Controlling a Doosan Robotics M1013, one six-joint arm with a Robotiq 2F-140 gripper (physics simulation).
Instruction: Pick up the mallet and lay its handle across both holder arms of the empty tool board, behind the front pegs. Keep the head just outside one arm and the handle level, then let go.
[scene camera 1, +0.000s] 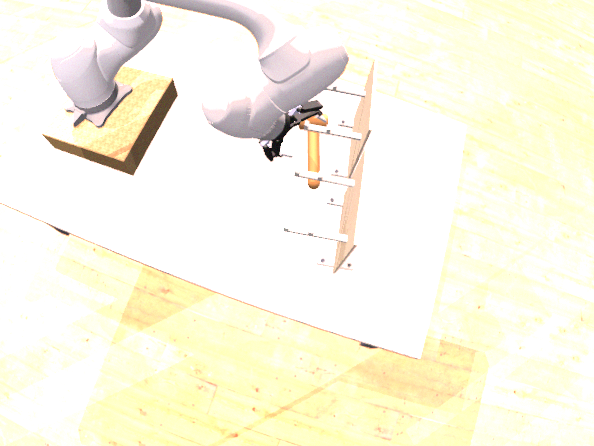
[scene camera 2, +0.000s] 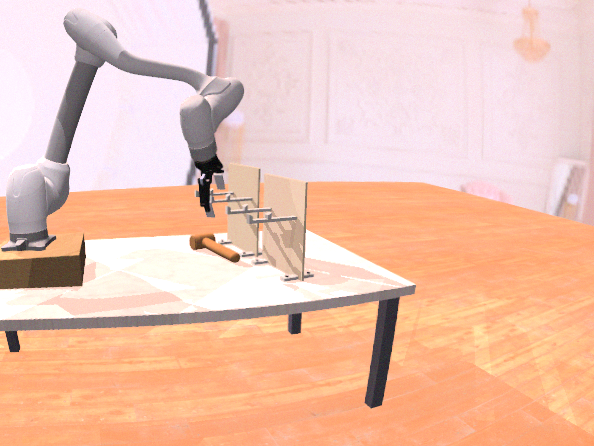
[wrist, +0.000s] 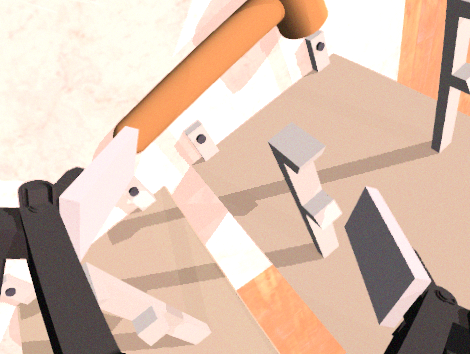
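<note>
The orange-brown mallet (scene camera 1: 313, 152) (scene camera 2: 218, 248) (wrist: 200, 75) lies on the table beside the boards, its head away from scene camera 2. My gripper (scene camera 1: 296, 131) (scene camera 2: 215, 197) (wrist: 248, 181) is open and empty. It hangs tilted above the mallet, near the holder-arm level. Two upright tan tool boards stand side by side: the back board (scene camera 1: 364, 107) (scene camera 2: 245, 180) (wrist: 280, 105) and the front board (scene camera 1: 350, 215) (scene camera 2: 285, 195). Each has two pegged holder arms, with no tool seen on them. One back-board arm (wrist: 295, 145) shows between the fingers in the wrist view.
The robot base stands on a wooden block (scene camera 1: 145, 115) (scene camera 2: 45, 267) at the left of the white table (scene camera 1: 200, 225) (scene camera 2: 150, 300). Small metal feet hold the boards' lower edges. The holder arms stick out towards the robot, close to the fingers. A narrow gap separates the boards.
</note>
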